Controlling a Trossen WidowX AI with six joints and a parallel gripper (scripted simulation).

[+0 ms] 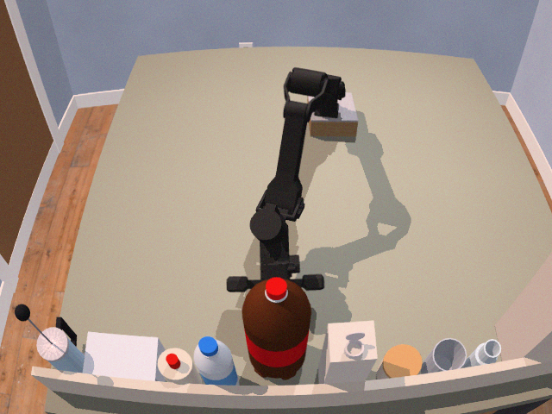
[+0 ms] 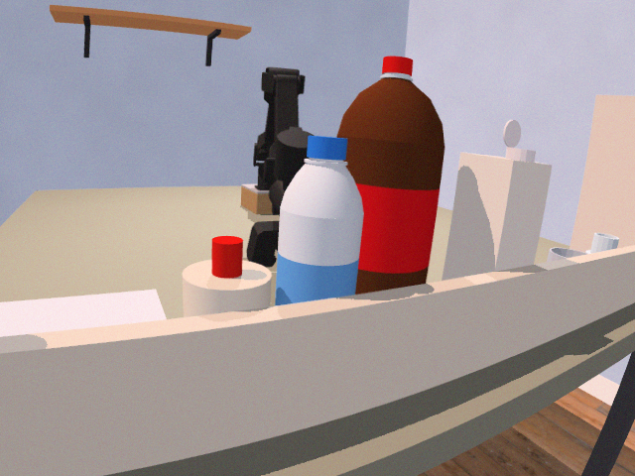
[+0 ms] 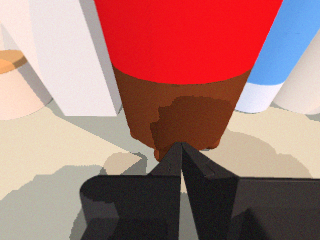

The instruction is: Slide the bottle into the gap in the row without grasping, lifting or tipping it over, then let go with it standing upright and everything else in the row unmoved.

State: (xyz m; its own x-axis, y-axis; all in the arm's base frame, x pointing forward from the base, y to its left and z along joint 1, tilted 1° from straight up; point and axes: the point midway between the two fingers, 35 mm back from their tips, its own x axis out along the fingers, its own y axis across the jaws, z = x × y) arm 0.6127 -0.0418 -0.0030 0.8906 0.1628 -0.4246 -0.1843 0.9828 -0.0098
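My hand is 80 mm short of the brown cola bottle, 20 mm to the right of it and 100 mm below it. Also, from my hand: raised rail: 160 mm ahead, 180 mm to the left; blue-capped water bottle: 160 mm ahead, 80 mm to the right, 50 mm above; orange-lidded jar: 100 mm ahead, 260 mm to the left, 20 mm below.
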